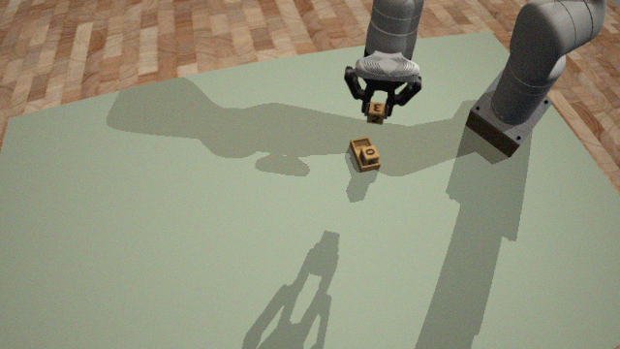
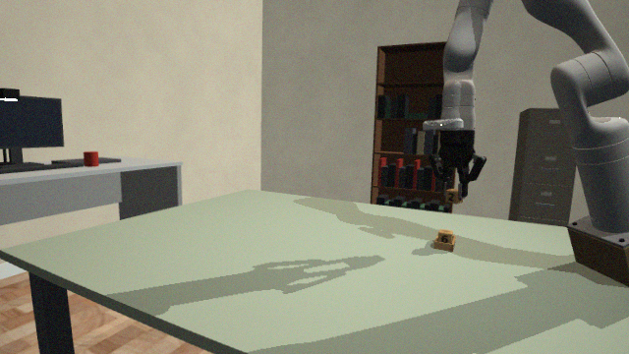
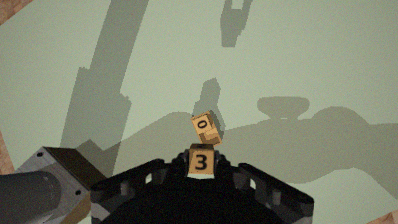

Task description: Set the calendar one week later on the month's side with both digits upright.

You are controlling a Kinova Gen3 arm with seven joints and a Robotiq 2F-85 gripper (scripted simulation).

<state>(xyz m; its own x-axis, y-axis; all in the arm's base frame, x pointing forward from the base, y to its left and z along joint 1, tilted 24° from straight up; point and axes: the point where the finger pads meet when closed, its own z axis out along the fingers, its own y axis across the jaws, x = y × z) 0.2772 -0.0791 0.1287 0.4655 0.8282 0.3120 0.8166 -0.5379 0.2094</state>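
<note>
Right now the wooden tray is 10 mm ahead of my hand, 10 mm to the left of it and 120 mm below it. The rest, counted from my hand: cube 10 mm below.
</note>
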